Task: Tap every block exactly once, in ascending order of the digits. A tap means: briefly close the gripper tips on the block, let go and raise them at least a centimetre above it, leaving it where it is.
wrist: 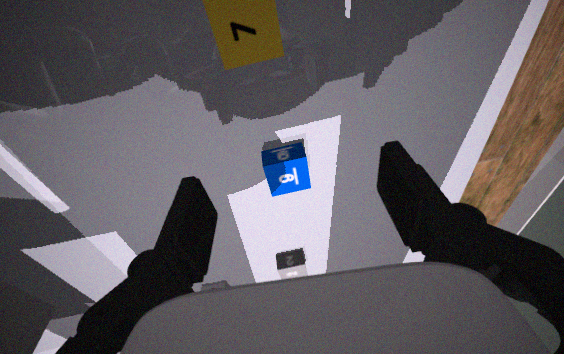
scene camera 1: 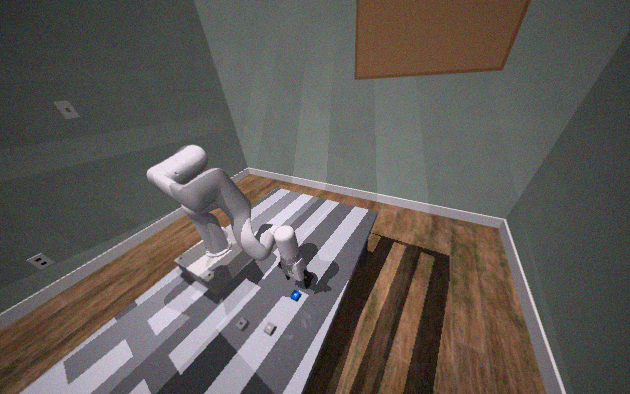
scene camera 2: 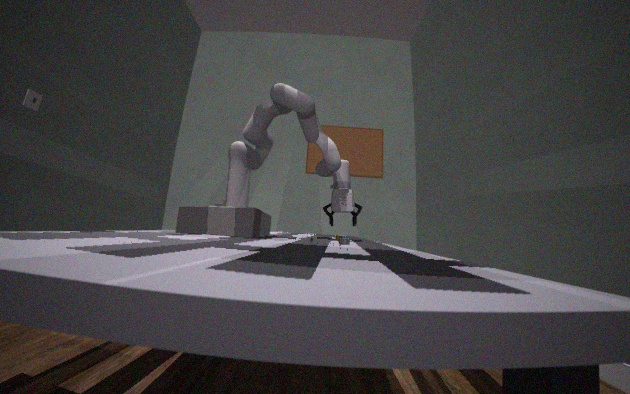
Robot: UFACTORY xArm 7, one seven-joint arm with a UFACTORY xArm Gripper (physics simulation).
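Observation:
My gripper [scene camera 1: 298,281] [scene camera 2: 343,224] [wrist: 291,180] is open and empty, above the table. A blue block [scene camera 1: 295,295] [wrist: 288,175] shows below and between the fingers in the wrist view; its underlined digit looks like a 6 or 9, I cannot tell which. A yellow block [wrist: 247,37] marked 7 is cut by the top edge of the wrist view. A grey block [scene camera 1: 270,328] [wrist: 290,258] marked 2 is partly hidden behind the gripper body in the wrist view. A whitish block [scene camera 1: 242,324] sits left of the grey one in scene camera 1; its mark is too small to read.
The striped light and shadow falls across the table [scene camera 1: 199,350] [scene camera 2: 250,320]. The arm's base box [scene camera 1: 200,265] [scene camera 2: 222,221] stands at the table's left side. The table's long edge and the wooden floor [scene camera 1: 465,310] [wrist: 505,155] lie to the right of the blocks.

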